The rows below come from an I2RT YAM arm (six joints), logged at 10 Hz.
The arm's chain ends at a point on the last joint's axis. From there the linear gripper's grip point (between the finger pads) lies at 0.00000 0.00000 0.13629 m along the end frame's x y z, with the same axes.
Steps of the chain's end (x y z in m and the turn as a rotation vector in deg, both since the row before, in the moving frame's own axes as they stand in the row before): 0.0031 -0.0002 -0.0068 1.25 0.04 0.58; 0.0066 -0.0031 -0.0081 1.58 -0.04 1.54; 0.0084 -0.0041 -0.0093 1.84 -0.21 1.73; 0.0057 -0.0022 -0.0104 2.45 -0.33 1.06; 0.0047 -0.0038 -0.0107 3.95 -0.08 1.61; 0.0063 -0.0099 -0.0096 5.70 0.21 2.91; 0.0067 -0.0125 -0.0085 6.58 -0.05 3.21; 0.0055 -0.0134 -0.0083 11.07 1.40 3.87; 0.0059 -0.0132 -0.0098 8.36 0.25 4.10; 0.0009 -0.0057 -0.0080 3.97 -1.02 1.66; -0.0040 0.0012 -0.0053 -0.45 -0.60 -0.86; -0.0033 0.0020 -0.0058 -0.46 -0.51 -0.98
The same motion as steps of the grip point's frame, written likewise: 0.0032 -0.0032 -0.0068 1.25 0.04 0.58; 0.0066 -0.0069 -0.0082 1.58 -0.04 1.54; 0.0080 -0.0085 -0.0094 1.84 -0.21 1.73; 0.0050 -0.0080 -0.0105 2.45 -0.33 1.06; 0.0046 -0.0132 -0.0110 3.95 -0.08 1.61; 0.0071 -0.0234 -0.0103 5.70 0.21 2.91; 0.0070 -0.0281 -0.0094 6.58 -0.05 3.21; 0.0097 -0.0394 -0.0109 11.07 1.40 3.87; 0.0072 -0.0330 -0.0112 8.36 0.25 4.10; -0.0014 -0.0152 -0.0083 3.97 -1.02 1.66; -0.0054 0.0023 -0.0053 -0.45 -0.60 -0.86; -0.0045 0.0031 -0.0058 -0.46 -0.51 -0.98
